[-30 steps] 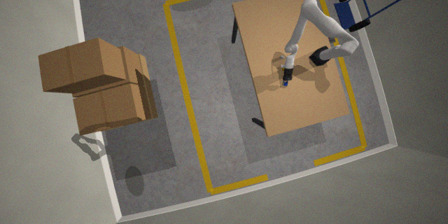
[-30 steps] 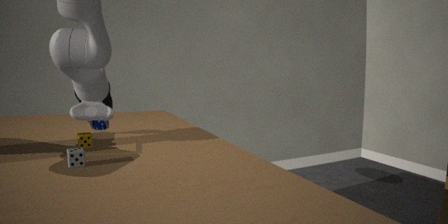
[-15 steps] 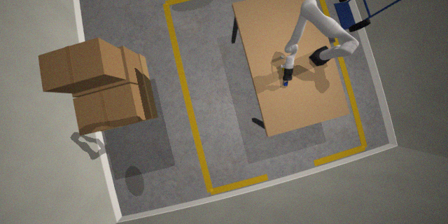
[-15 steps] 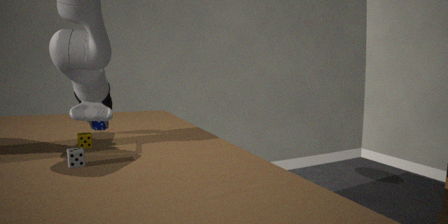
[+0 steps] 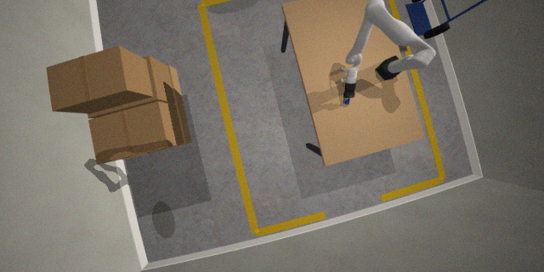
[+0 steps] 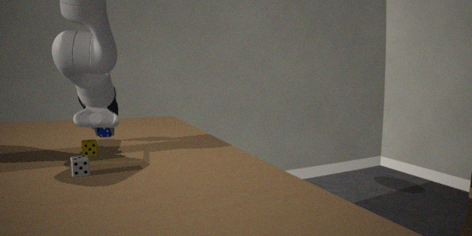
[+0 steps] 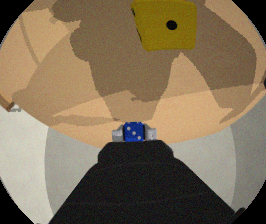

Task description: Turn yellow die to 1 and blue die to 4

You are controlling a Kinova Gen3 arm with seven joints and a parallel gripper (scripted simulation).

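Right now my hand is 15 cm to the left of the yellow die, 2 cm past it and 1 cm above it. The rest, counted from my hand: white die: 28 cm to the right, 3 cm behind, 2 cm below; then tan mat: 14 cm to the right, 3 cm below, 2 cm ahead; then blue die: right at my hand.
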